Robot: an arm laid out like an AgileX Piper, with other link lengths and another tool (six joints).
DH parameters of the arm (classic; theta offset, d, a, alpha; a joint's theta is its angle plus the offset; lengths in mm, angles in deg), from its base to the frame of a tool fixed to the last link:
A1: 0 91.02 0 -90
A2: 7.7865 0 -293.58 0
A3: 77.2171 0 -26.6 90
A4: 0 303.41 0 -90
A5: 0 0 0 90
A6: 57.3 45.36 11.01 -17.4
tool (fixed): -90 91.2 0 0
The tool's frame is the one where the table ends.
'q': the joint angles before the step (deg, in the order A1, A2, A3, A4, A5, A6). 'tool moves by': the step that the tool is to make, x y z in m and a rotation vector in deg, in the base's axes. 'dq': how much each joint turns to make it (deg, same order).
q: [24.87 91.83 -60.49 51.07 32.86 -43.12]
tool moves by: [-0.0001 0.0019 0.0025 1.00 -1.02 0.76]
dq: [0.01 0.04 0.00 2.63 -0.14 -3.02]
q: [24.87 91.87 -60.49 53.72 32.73 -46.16]
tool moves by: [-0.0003 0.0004 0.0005 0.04 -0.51 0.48]
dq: [-0.01 0.00 0.00 0.55 0.01 -1.10]
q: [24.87 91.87 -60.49 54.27 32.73 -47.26]
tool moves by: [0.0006 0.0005 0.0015 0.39 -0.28 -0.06]
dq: [0.00 0.00 -0.10 0.68 -0.14 -0.52]
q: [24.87 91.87 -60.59 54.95 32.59 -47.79]
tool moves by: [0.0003 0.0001 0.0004 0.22 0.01 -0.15]
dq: [-0.01 0.00 0.00 0.32 -0.08 -0.09]
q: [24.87 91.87 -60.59 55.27 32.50 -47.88]
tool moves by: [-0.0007 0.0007 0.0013 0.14 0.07 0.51]
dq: [-0.01 -0.01 -0.21 0.10 0.56 -0.22]
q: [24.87 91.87 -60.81 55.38 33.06 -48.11]
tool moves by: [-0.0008 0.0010 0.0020 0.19 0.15 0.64]
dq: [0.00 0.00 -0.35 0.01 0.79 -0.09]
